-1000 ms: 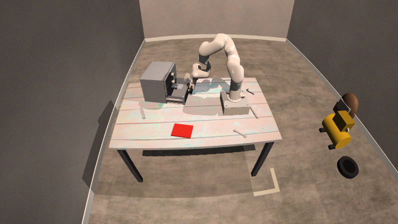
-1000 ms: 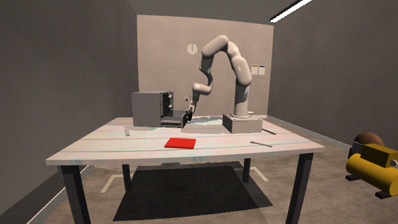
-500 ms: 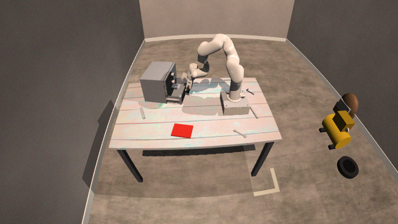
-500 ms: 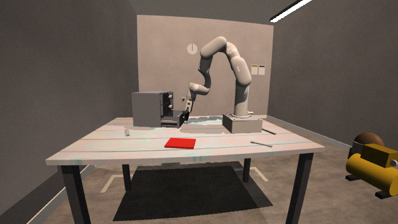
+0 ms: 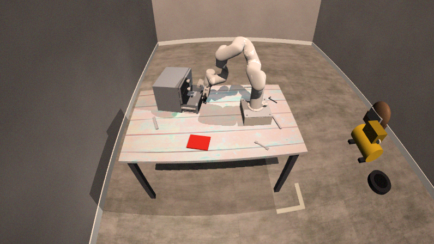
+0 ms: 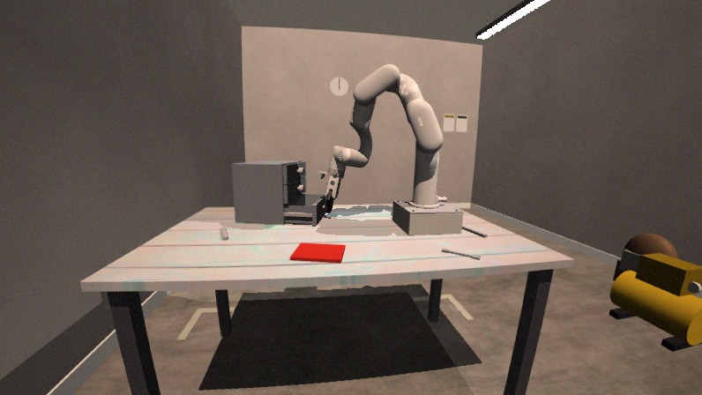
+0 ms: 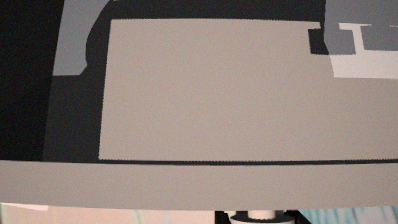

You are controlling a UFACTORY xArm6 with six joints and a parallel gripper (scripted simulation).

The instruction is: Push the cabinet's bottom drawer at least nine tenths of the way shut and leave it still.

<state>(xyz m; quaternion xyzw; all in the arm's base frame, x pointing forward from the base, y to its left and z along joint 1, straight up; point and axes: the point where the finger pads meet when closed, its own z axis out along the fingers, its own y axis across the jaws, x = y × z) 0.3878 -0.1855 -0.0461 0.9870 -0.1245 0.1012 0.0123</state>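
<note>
Right now my hand is 130 mm short of the bottom drawer, 30 mm to the left of it and 20 mm above it. From my hand the other things lie so: flat red square (60 mm ahead, 440 mm to the left, 40 mm below); tool (590 mm behind, 10 mm to the right, 40 mm below).
</note>
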